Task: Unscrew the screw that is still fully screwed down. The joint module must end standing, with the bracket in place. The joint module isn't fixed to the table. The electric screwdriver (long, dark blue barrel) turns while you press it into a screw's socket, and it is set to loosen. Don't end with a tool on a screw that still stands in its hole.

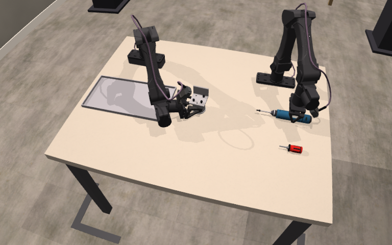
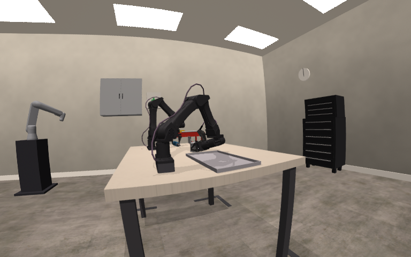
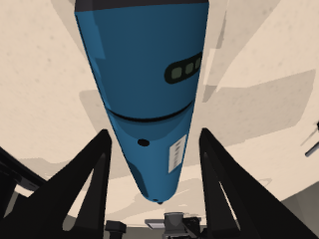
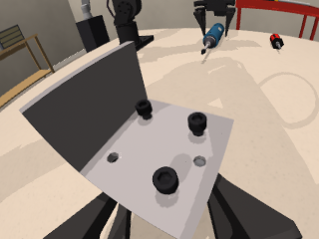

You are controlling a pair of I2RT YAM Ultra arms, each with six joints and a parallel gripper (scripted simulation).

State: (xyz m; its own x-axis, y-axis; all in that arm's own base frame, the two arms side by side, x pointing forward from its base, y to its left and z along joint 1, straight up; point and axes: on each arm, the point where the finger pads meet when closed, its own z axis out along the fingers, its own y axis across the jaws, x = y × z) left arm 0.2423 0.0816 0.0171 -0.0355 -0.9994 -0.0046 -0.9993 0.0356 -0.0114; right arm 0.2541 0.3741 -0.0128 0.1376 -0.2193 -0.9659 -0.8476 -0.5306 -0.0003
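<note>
Right now the grey L-shaped bracket is 5 cm above my right hand. From my right hand the other things lie so: shallow grey tray 35 cm to the right, 2 cm below; small red-handled screwdriver 14 cm ahead, 43 cm to the left, 1 cm below.
</note>
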